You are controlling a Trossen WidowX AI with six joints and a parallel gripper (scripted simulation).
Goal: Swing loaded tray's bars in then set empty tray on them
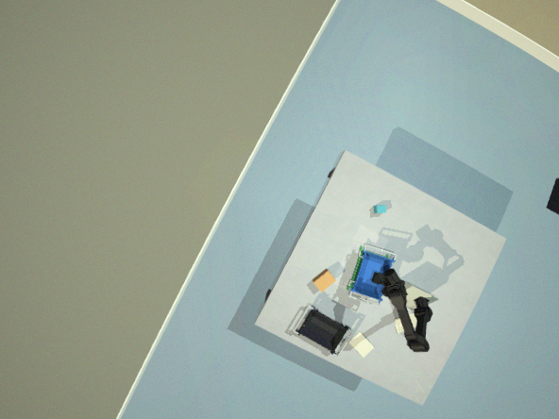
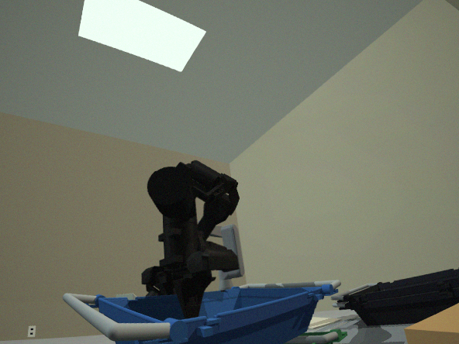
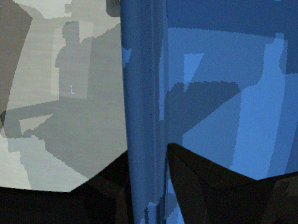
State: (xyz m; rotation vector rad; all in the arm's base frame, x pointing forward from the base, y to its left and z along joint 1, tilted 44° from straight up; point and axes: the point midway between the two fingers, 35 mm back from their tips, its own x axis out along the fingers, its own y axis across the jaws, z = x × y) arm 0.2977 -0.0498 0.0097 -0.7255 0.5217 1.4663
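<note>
The blue tray lies 7 cm ahead of my gripper tip, 1 cm to the left of it and 3 cm above it. Also, from my gripper tip: orange block 30 cm ahead, 17 cm to the left, 6 cm below; then cyan block 15 cm ahead, 40 cm to the right, 7 cm below.
</note>
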